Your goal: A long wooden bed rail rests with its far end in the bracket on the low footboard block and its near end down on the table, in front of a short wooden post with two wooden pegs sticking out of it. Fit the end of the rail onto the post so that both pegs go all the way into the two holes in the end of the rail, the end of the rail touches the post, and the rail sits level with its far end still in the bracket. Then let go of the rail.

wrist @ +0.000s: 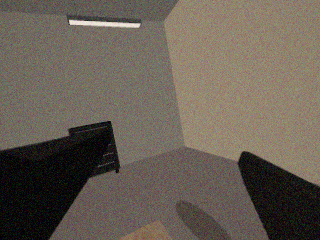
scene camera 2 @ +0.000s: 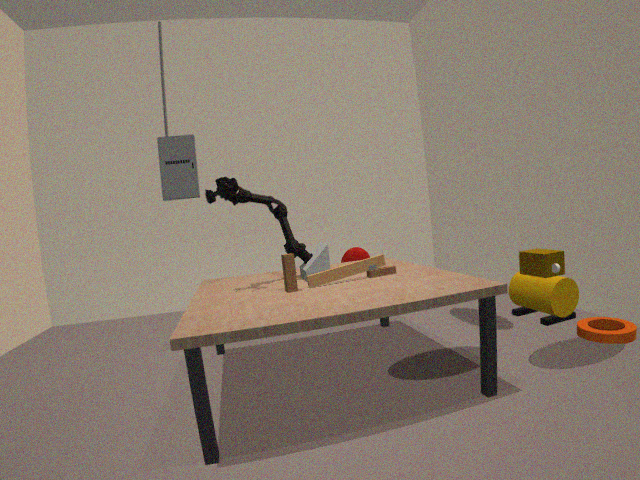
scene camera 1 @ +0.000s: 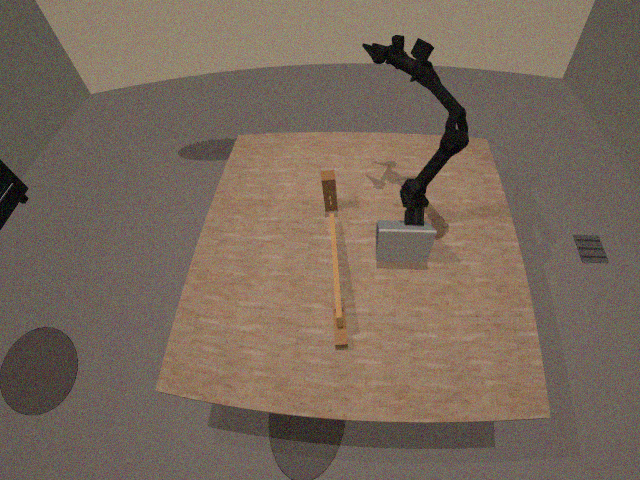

Observation:
My gripper [scene camera 1: 367, 44] is open and holds nothing. I also see a wooden rail [scene camera 2: 351, 269].
My gripper shows as well in the wrist view [wrist: 174, 145]. The wrist view does not show the wooden rail: it is out of frame.

